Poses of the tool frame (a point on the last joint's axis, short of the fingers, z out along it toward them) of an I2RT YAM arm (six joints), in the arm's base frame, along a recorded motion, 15 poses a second.
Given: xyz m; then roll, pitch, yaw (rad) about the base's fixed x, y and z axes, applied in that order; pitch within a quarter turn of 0, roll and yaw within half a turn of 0.
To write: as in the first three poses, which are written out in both.
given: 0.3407 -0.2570 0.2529 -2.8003 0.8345 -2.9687
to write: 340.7 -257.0 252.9 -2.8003 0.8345 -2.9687
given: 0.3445 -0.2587 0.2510 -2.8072 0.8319 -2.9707
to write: 344.5 -258.7 251.0 -2.8072 0.8319 -2.9707
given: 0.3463 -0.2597 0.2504 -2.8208 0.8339 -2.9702
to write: 346.3 -259.7 250.4 -2.8208 0.8339 -2.9702
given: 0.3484 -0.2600 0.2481 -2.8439 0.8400 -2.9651
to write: 348.4 -260.0 248.1 -2.8439 0.8400 -2.9651
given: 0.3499 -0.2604 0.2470 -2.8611 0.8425 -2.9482
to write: 349.9 -260.4 247.0 -2.8611 0.8425 -2.9482
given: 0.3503 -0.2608 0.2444 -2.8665 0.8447 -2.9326
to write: 350.3 -260.8 244.4 -2.8665 0.8447 -2.9326
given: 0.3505 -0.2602 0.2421 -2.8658 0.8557 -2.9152
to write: 350.5 -260.2 242.1 -2.8658 0.8557 -2.9152
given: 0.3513 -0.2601 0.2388 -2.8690 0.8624 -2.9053
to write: 351.3 -260.1 238.8 -2.8690 0.8624 -2.9053
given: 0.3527 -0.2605 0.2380 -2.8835 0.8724 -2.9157
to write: 352.7 -260.5 238.0 -2.8835 0.8724 -2.9157
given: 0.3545 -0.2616 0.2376 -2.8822 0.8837 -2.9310
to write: 354.5 -261.6 237.6 -2.8822 0.8837 -2.9310
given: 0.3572 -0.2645 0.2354 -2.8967 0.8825 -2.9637
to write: 357.2 -264.5 235.4 -2.8967 0.8825 -2.9637
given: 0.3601 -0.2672 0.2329 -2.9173 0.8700 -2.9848
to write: 360.1 -267.2 232.9 -2.9173 0.8700 -2.9848
